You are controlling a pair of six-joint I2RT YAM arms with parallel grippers.
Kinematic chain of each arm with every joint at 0, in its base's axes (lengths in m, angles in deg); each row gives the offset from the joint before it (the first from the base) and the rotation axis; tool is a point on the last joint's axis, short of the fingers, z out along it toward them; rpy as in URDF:
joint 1: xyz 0 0 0.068 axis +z
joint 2: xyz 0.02 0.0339 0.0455 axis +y
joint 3: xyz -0.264 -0.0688 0 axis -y
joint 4: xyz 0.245 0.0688 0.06 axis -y
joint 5: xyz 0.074 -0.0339 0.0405 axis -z
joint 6: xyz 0.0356 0 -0.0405 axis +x
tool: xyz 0 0 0 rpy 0 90 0
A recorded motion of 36 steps. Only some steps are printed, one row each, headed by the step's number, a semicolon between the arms.
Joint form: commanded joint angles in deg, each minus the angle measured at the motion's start. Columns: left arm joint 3, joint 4, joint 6, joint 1, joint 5, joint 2; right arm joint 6, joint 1, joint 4, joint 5, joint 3, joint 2.
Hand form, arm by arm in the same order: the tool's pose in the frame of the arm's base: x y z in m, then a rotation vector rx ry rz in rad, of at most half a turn. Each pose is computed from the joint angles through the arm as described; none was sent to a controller.
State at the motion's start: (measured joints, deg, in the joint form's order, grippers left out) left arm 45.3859 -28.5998 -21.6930 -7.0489 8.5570 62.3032; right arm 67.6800 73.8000 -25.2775 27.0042 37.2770 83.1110
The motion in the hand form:
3: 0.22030 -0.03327 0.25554 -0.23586 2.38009 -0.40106; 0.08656 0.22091 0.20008 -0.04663 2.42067 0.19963
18: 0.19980 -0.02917 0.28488 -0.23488 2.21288 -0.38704; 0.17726 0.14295 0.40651 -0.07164 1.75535 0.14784
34: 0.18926 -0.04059 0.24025 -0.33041 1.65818 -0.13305; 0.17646 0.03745 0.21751 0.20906 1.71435 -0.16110
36: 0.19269 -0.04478 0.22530 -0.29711 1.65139 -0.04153; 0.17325 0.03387 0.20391 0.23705 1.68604 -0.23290
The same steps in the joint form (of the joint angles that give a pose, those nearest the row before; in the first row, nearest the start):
3: -0.39 -0.31 -0.13 -0.32 -0.93 -0.78; -4.08 -0.22 -9.60 8.29 7.10 -7.73
18: -0.32 0.76 -0.48 -0.33 -3.31 -8.96; -56.67 -29.74 6.04 8.21 29.40 -22.76
34: -24.17 47.21 2.58 -9.02 -30.65 -15.17; -61.74 -56.06 43.27 3.53 -20.83 -38.45
36: -26.92 53.99 6.90 -10.57 -34.64 -11.63; -63.66 -56.23 49.16 7.19 -24.57 -37.75

